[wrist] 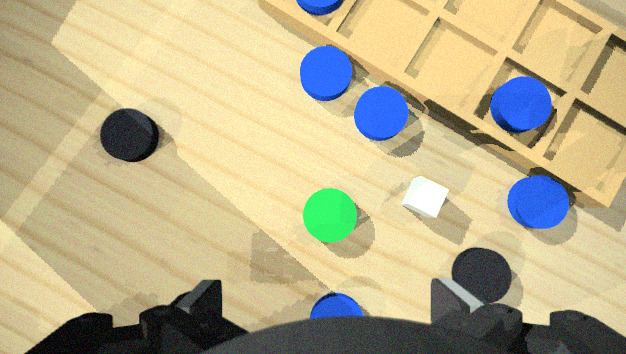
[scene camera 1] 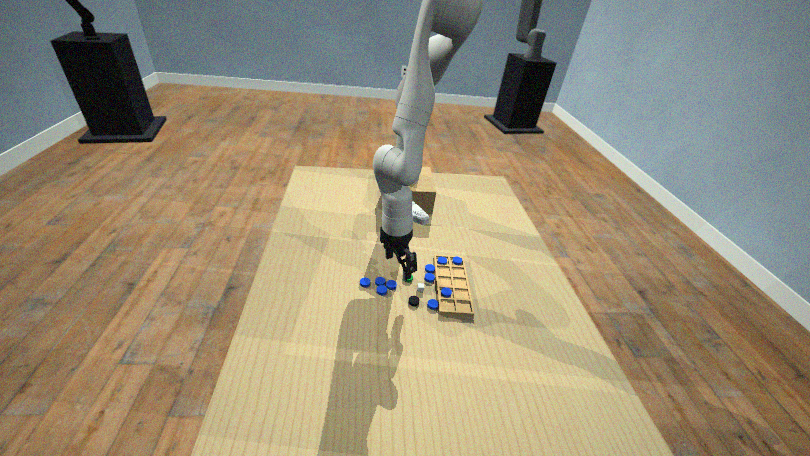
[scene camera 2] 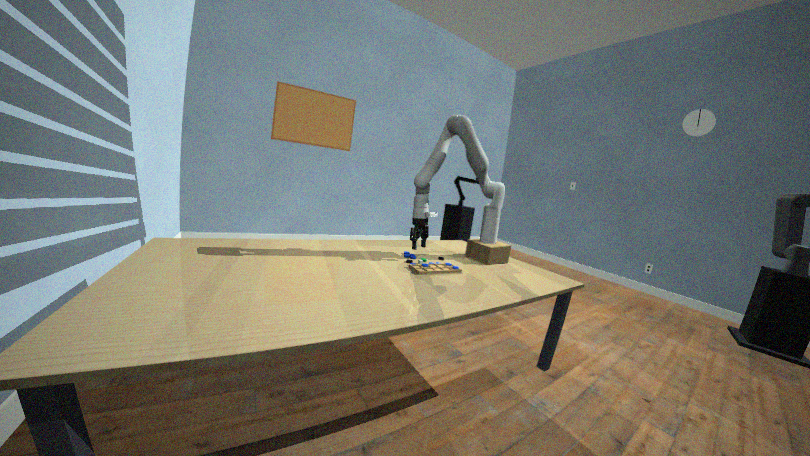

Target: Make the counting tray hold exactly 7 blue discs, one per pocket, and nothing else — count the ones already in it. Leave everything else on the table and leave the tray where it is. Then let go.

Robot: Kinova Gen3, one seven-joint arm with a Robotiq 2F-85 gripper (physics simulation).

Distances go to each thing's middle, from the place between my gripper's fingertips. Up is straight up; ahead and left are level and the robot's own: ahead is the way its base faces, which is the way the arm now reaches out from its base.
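Green disc [wrist: 329,215]: 10 mm behind my hand, 40 mm to the left of it, 50 mm below it. Small white cube [wrist: 425,197]: 40 mm ahead of my hand, 60 mm to the left of it, 50 mm below it. With respect to the wooden counting tray [scene camera 1: 454,277], my hand is 40 mm short of it, 150 mm to the right of it and 50 mm above it. Going by their middles, of the things named here the tray is the farthest from my hand.
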